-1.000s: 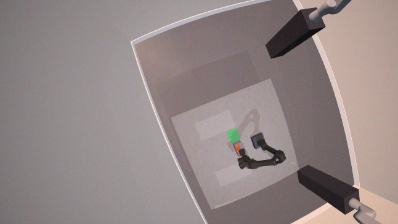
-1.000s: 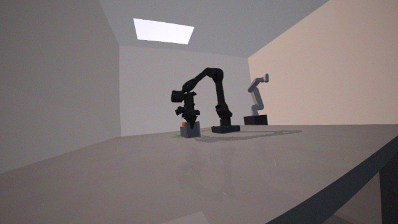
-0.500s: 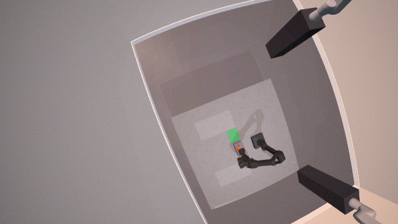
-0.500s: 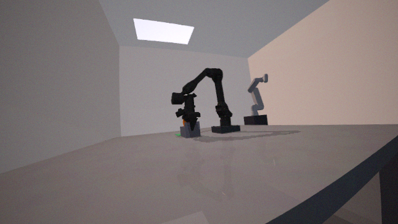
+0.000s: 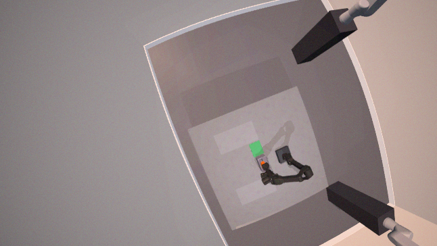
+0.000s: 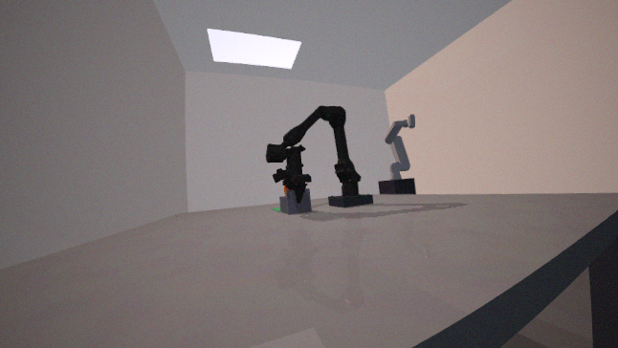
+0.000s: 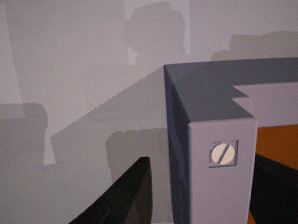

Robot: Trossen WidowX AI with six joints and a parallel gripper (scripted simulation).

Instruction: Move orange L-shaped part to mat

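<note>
Right now the orange L-shaped part is 5 cm to the right of my gripper tip and 1 cm above it. From my gripper tip the other things lie so: green mat (1 cm ahead, 22 cm to the right, 5 cm below).
</note>
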